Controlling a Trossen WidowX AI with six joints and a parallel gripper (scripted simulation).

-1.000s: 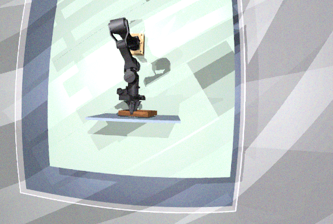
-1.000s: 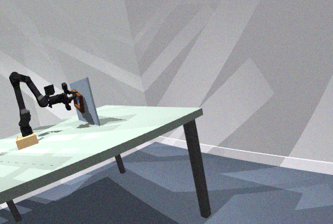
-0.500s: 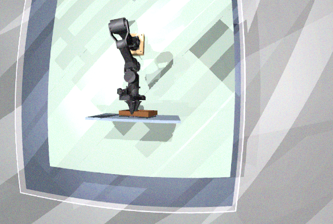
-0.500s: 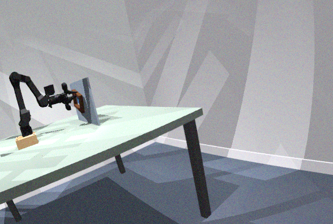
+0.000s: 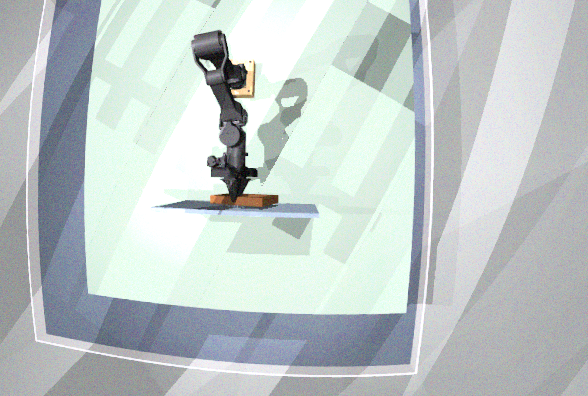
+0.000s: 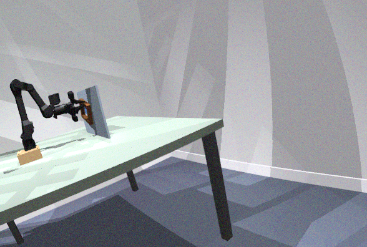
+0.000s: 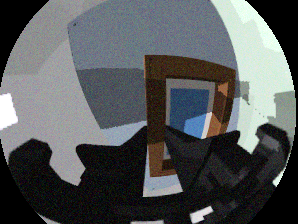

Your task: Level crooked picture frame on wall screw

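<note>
My gripper tip is now 50 mm above the picture frame and 20 mm to the right of it. The rest, counted from my gripper tip: wall panel: 70 mm below, 20 mm ahead.
</note>
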